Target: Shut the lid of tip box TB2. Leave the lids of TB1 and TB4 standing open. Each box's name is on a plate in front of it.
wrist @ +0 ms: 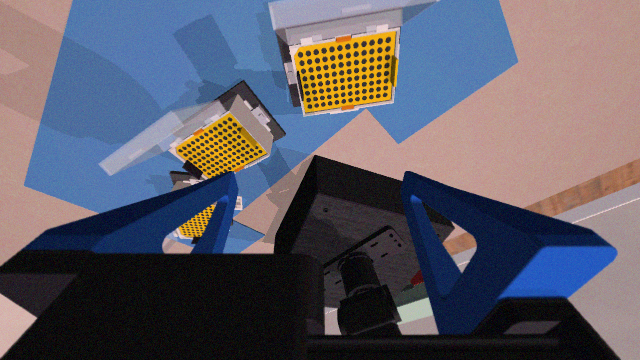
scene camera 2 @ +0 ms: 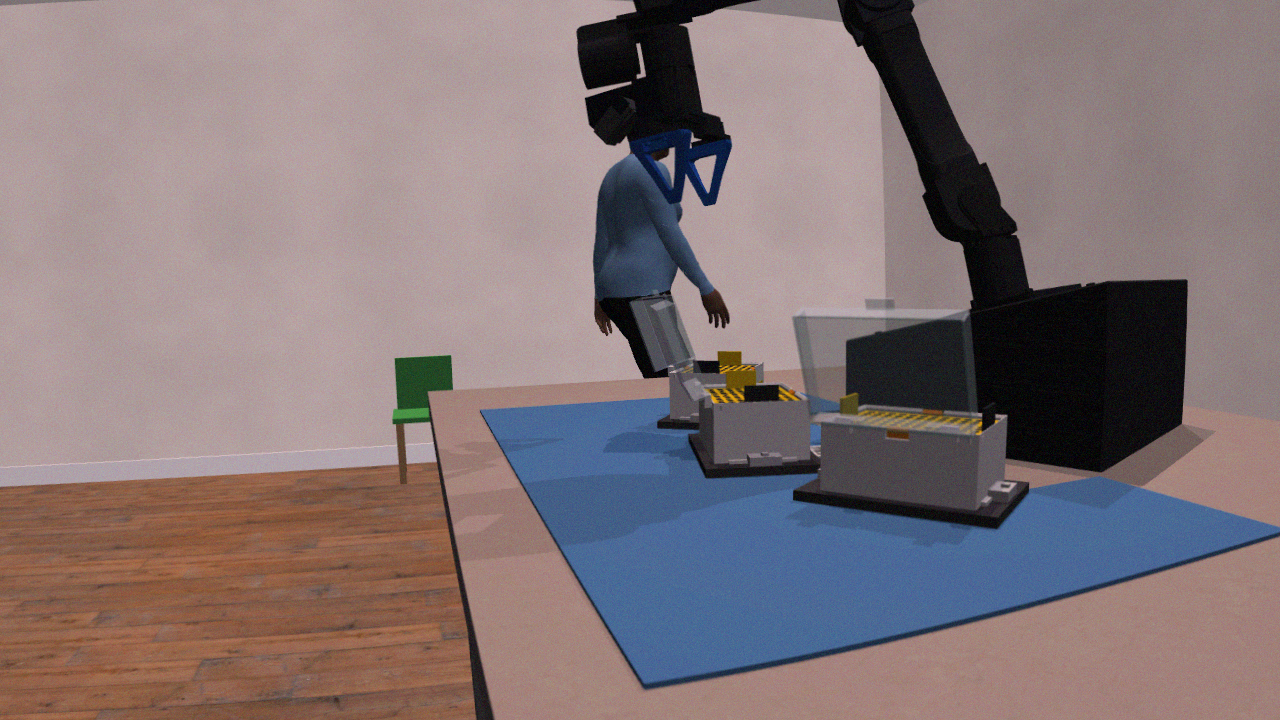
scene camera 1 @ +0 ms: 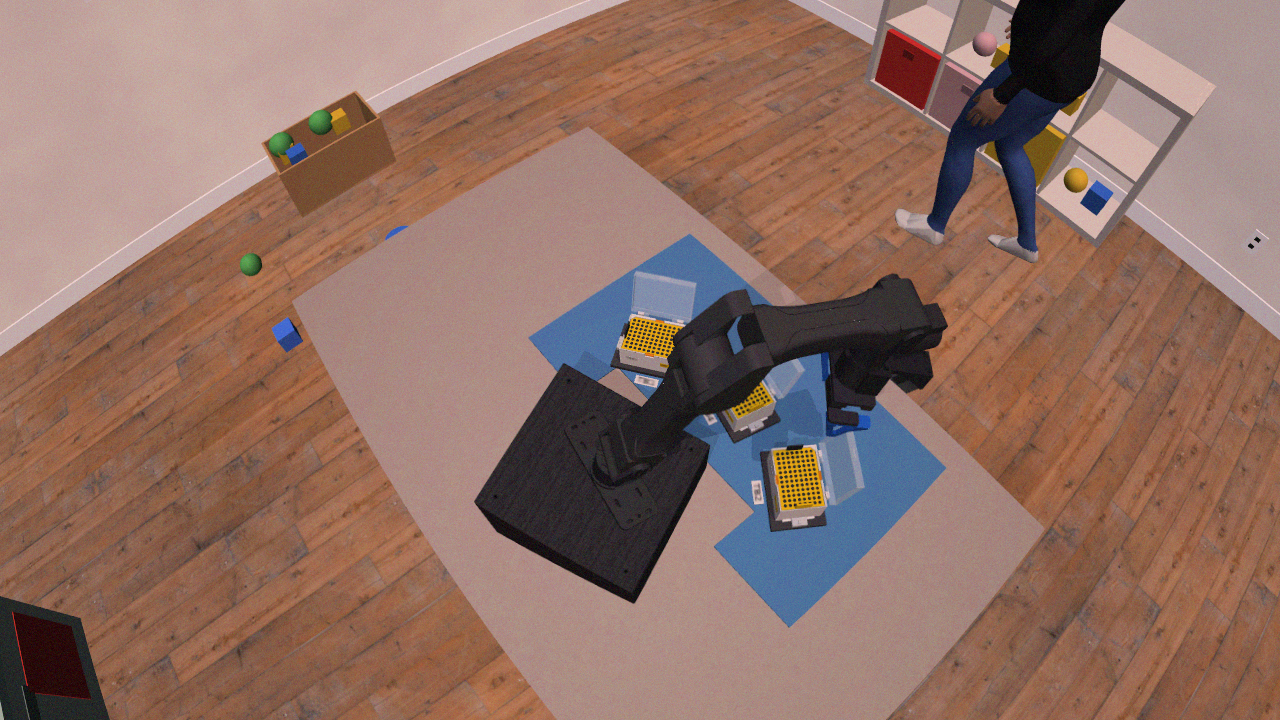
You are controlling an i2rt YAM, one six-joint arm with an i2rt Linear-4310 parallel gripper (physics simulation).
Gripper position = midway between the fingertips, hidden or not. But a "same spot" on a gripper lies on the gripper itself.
my gripper: wrist; scene camera 2; scene camera 1 828,407
same spot on my gripper: (wrist: 102,280) = (scene camera 2: 635,134)
